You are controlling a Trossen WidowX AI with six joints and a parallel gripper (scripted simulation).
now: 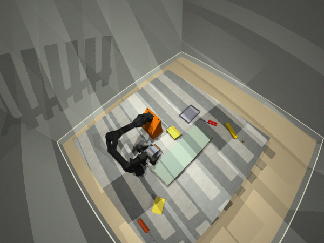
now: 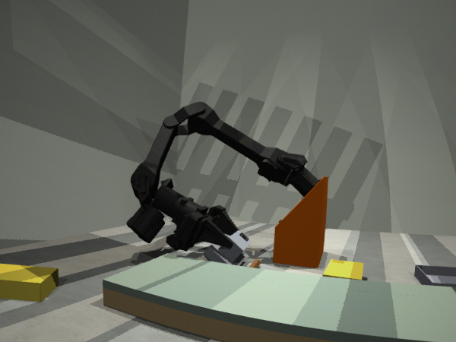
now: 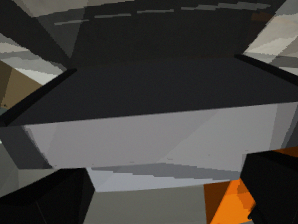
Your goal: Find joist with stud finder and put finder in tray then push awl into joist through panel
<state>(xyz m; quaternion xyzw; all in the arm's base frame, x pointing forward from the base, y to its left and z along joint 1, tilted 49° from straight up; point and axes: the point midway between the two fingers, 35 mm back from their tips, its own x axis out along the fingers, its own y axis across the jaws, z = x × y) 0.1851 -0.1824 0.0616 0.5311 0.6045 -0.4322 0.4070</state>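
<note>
Now: gripper tip 10 mm past the stud finder and 10 mm above it. The rest, counted from my gripper tip: awl 30 mm ahead, 40 mm to the left, 50 mm below; then yellow bar 340 mm ahead, 600 mm to the left, 50 mm below; then dark-rimmed tray 40 mm behind, 470 mm to the left, 50 mm below.
</note>
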